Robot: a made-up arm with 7 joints.
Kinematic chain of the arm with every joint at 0, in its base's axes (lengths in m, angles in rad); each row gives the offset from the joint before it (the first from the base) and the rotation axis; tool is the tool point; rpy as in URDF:
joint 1: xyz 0 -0.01 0.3 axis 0 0.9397 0.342
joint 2: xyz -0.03 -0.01 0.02 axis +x
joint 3: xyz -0.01 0 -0.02 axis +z
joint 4: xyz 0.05 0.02 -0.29 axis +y
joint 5: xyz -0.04 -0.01 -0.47 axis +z
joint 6: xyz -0.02 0.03 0 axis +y
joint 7: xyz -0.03 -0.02 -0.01 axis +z
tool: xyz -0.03 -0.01 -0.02 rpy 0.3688 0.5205 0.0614
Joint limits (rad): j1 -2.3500..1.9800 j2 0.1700..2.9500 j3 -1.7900..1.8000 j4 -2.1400..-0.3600 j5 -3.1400..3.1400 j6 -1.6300..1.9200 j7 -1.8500..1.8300
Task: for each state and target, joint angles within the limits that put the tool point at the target. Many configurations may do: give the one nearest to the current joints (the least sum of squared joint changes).
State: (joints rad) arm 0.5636 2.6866 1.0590 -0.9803 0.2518 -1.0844 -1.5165
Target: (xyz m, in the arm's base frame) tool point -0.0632 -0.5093 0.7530
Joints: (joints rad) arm -0.0054 2.9203 1.5217 -1.6656 0.1854 -1.1807 -1.5824
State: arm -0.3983 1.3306 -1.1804 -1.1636 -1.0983 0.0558 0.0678
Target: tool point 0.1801 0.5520 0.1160
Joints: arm -0.1505 2.1733 -1.4303 -1.6395 -1.1915 0.3416 0.0369
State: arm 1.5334 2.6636 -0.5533 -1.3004 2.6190 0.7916 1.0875
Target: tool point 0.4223 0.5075 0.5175
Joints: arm 0.8487 2.9500 -0.8038 -0.9444 2.5671 0.8893 1.0420
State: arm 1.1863 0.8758 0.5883 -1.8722 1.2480 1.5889 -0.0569
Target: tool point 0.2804 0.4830 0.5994
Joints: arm 0.7855 1.6215 1.2965 -1.3497 1.1090 1.4234 -0.0976
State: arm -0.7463 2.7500 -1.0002 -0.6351 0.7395 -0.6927 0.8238
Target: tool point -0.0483 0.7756 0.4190
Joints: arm -0.6476 2.3326 -1.7224 -0.9164 0.7782 -0.6627 0.8065
